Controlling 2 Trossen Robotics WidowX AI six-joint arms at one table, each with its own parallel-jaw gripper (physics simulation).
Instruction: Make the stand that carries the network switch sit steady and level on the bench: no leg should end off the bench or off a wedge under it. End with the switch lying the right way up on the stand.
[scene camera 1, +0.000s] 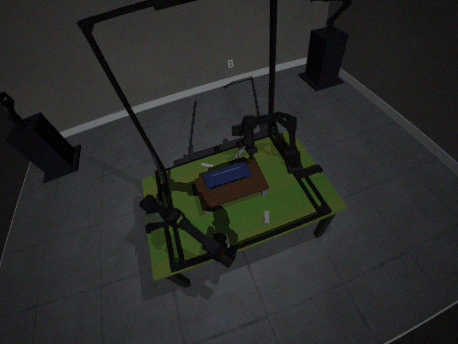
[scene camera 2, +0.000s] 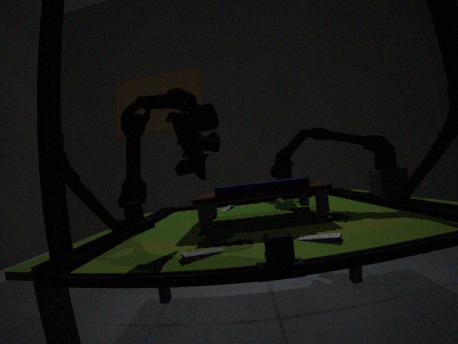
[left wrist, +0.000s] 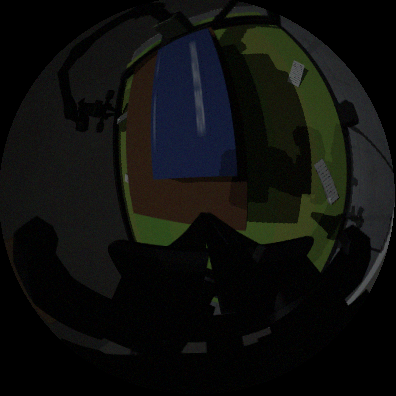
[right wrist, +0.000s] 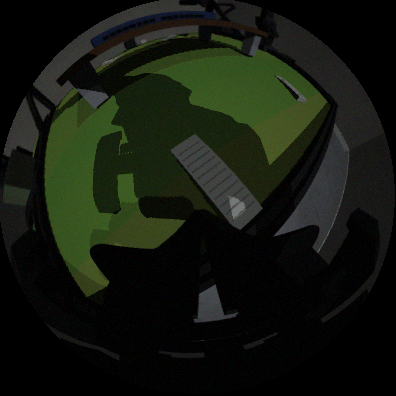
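Where they show: left gripper, fingertip midpoint: (scene camera 1: 250, 159) (scene camera 2: 204, 179) (left wrist: 204, 217); right gripper, fingertip midpoint: (scene camera 2: 285, 199) (left wrist: 121, 113) (right wrist: 199, 214); left arm's base, link origin: (scene camera 1: 294, 163) (scene camera 2: 134, 221) (left wrist: 207, 286) (right wrist: 263, 43); right arm's base, link origin: (scene camera 1: 152, 208) (scene camera 2: 386, 168).
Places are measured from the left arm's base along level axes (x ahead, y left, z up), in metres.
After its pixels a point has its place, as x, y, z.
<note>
The brown stand (scene camera 1: 234, 194) {0.433, 0.211, 0.067} (scene camera 2: 320, 185) {0.648, 0.045, 0.068} (left wrist: 177, 201) {0.280, 0.071, 0.068} (right wrist: 240, 26) is on the green bench (scene camera 1: 292, 201) {0.080, 0.263, -0.034} (scene camera 2: 262, 239) {0.476, -0.108, -0.034}. The blue network switch (scene camera 1: 227, 175) {0.461, 0.082, 0.095} (scene camera 2: 262, 187) {0.476, 0.016, 0.082} (left wrist: 191, 110) {0.403, 0.045, 0.096} (right wrist: 147, 20) lies flat on it, its light stripe facing up. My left gripper (scene camera 1: 251, 153) {0.299, 0.004, 0.125} (scene camera 2: 195, 170) (left wrist: 204, 217) {0.299, 0.004, 0.125} is shut and empty above the stand's end. My right gripper (scene camera 1: 230, 254) (scene camera 2: 280, 172) (right wrist: 199, 214) {0.539, 0.482, -0.032} is shut and empty, low at the bench's edge. Its tips are at the near end of a grey ribbed wedge (right wrist: 216, 180) {0.516, 0.463, -0.027} that lies on the bench.
Other loose grey wedges lie on the bench: one (scene camera 1: 266, 216) {0.261, 0.340, -0.027} (right wrist: 291, 88) {0.276, 0.355, -0.025} in front of the stand, and two (scene camera 1: 207, 164) {0.605, -0.132, -0.027} (scene camera 1: 239, 152) {0.358, -0.202, -0.027} (scene camera 2: 202, 252) {0.360, -0.201, -0.027} (scene camera 2: 321, 236) {0.609, -0.131, -0.027} on the far side. A black frame (scene camera 1: 316, 201) {-0.053, 0.298, -0.014} (scene camera 2: 227, 273) {0.437, -0.271, -0.040} runs along the bench edges, with tall posts at the corners.
</note>
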